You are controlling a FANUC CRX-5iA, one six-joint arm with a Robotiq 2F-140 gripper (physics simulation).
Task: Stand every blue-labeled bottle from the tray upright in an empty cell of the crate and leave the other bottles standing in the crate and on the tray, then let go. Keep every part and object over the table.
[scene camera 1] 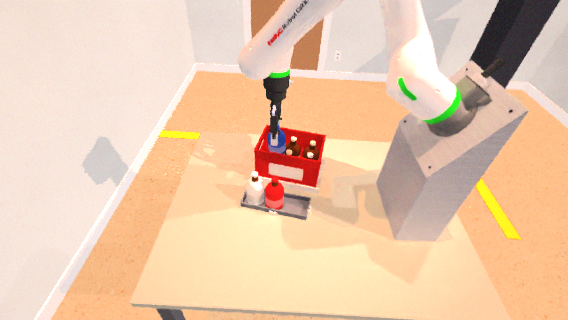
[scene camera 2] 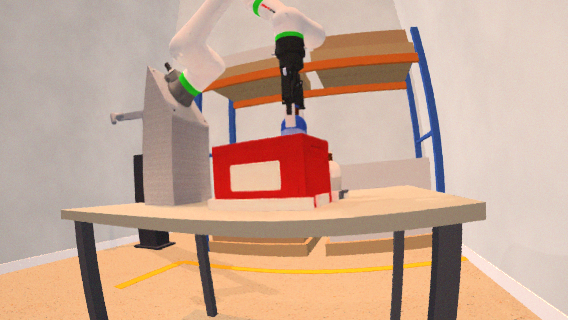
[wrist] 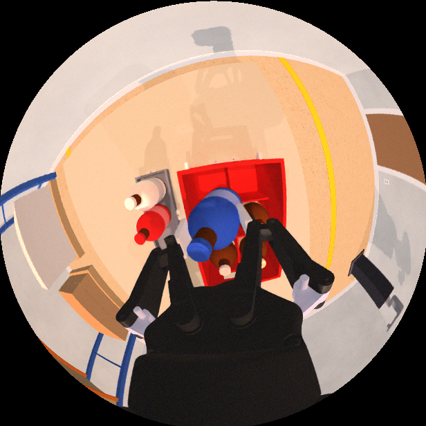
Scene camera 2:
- gripper: 295,129
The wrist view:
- gripper: 212,219
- white bottle: 144,194
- blue bottle: 213,223
